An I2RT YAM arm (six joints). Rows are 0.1 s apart.
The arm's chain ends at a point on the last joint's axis. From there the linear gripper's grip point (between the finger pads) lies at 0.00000 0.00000 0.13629 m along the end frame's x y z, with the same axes.
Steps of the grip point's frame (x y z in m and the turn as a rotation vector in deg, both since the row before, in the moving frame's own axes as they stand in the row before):
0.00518, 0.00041, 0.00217, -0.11, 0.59, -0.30
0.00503, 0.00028, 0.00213, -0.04, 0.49, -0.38
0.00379, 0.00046, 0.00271, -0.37, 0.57, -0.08
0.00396, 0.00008, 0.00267, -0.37, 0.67, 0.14
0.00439, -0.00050, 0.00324, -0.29, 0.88, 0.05
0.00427, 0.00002, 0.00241, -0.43, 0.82, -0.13
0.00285, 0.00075, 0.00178, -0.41, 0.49, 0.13
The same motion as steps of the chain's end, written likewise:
0.00378, 0.00015, 0.00218, -0.11, 0.59, -0.30
0.00386, 0.00019, 0.00214, -0.04, 0.49, -0.38
0.00243, -0.00042, 0.00272, -0.37, 0.57, -0.08
0.00237, -0.00080, 0.00268, -0.37, 0.67, 0.14
0.00230, -0.00119, 0.00326, -0.29, 0.88, 0.05
0.00232, -0.00100, 0.00243, -0.43, 0.82, -0.13
0.00169, -0.00023, 0.00179, -0.41, 0.49, 0.13

